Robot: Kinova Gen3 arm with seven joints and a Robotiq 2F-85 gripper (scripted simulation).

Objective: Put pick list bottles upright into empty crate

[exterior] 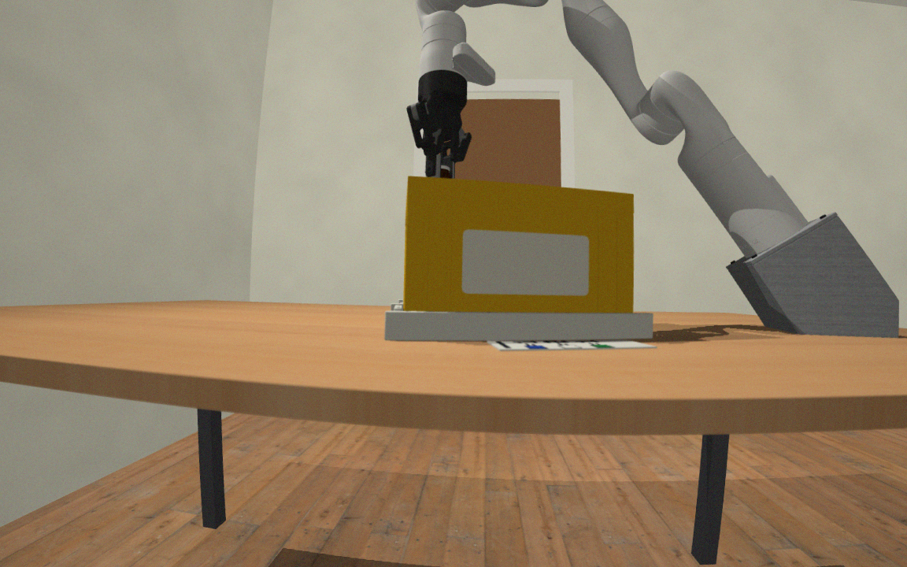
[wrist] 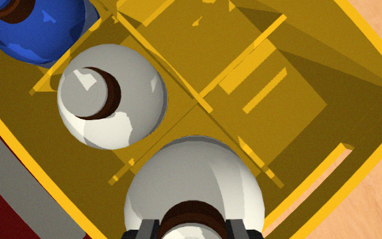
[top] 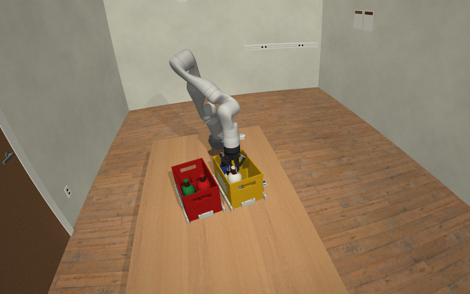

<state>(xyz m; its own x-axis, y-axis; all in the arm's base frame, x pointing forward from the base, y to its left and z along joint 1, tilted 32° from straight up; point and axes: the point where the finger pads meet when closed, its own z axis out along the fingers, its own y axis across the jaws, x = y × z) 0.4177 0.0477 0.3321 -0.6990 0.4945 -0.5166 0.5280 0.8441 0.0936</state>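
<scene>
My hand is 9 cm past the yellow crate, 4 cm to the right of it and 14 cm above it. Also, from my hand: red bottle 8 cm behind, 16 cm to the right, 14 cm below; red crate 8 cm behind, 20 cm to the right, 14 cm below; blue bottle 17 cm behind, 2 cm to the right, 14 cm below.
</scene>
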